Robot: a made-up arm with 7 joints.
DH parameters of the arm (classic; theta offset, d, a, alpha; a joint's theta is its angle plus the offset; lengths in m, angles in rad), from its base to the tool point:
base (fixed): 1.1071 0 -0.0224 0
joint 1: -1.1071 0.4 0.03 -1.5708
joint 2: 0 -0.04 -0.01 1.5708
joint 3: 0 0.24 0.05 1.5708
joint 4: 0 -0.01 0.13 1.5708
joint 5: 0 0.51 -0.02 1.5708
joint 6: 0 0 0.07 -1.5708
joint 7: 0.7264 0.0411 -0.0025 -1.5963
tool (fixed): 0.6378 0.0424 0 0
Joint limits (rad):
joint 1: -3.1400..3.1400
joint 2: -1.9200..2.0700
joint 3: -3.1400..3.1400
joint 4: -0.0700..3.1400
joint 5: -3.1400..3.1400
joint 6: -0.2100..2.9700
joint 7: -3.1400..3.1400
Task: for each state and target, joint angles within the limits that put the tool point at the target. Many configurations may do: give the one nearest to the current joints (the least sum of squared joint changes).
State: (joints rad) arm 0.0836 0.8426 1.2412 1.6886 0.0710 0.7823 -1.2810
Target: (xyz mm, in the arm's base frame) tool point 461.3 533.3 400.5
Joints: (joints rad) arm 0.0003 0.8859 1.1616 1.5089 0.0900 0.8002 -1.2469
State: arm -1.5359 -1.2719 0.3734 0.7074 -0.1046 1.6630 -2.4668
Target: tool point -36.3 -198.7 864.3
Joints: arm -1.6866 -1.7171 0.0790 0.6543 -0.1616 1.8774 -2.4504
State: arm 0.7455 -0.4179 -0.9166 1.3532 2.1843 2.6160 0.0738
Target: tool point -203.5 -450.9 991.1
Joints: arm 0.2869 -0.9227 -1.0538 2.0722 2.3628 2.4385 0.0324
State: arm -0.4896 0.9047 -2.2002 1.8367 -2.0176 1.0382 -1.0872
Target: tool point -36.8 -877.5 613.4
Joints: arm -0.8844 1.3847 -1.7656 1.9973 -2.0442 1.0521 -1.1953
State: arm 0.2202 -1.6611 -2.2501 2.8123 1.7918 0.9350 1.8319
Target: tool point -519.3 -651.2 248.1
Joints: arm 0.6152 -1.6254 -2.1930 2.5907 1.7727 0.9501 1.8217
